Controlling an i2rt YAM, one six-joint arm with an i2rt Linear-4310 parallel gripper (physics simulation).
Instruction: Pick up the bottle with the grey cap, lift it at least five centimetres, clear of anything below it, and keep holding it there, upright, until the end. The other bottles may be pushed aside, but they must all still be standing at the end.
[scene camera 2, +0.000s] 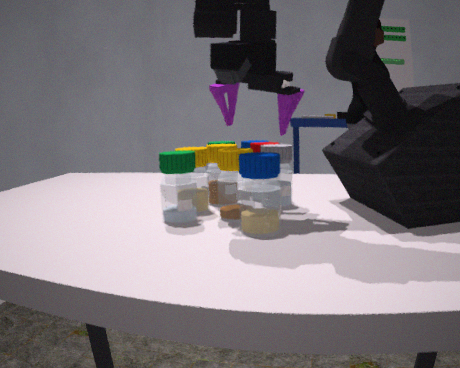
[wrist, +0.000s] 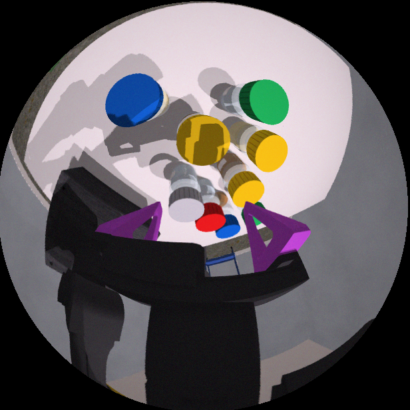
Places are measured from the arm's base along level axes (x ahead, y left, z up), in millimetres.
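Pixels of known places: gripper, between the fingertips: (scene camera 2: 255, 129); arm's base, origin of its link: (scene camera 2: 393, 117).
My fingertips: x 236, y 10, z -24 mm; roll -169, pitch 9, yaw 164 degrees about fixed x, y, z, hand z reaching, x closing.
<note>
Ahead of a thing's pixels: the offset from my fingertips to its top centre. "spot": to the spot under its first point. Level surfaces: height alone.
The bottle with the grey cap @(spot: dx -33, dy -5, dz -35 mm) (scene camera 2: 276, 150) (wrist: 186, 206) stands upright on the table, partly hidden behind the front blue-capped bottle in the scene view. In the wrist view it is the leftmost of the far group, right beside the red-capped bottle (wrist: 210, 217). My gripper (scene camera 2: 256, 130) (wrist: 202, 205) is wide open and empty, with its purple fingertips above the caps. In the wrist view the grey cap shows between the two fingertips, nearer the left one.
Blue-capped @(dx -26, dy +126, dz -28 mm) (scene camera 2: 259, 166) (wrist: 135, 100) and green-capped @(dx +104, dy +89, dz -28 mm) (scene camera 2: 177, 163) (wrist: 269, 102) bottles stand in front. Yellow-capped bottles (wrist: 203, 140) (wrist: 267, 151) (wrist: 246, 189) stand between; another blue-capped bottle (wrist: 228, 226) and green-capped bottle (wrist: 254, 213) stand at the back of the white table @(dz -133 mm) (scene camera 2: 125, 265).
</note>
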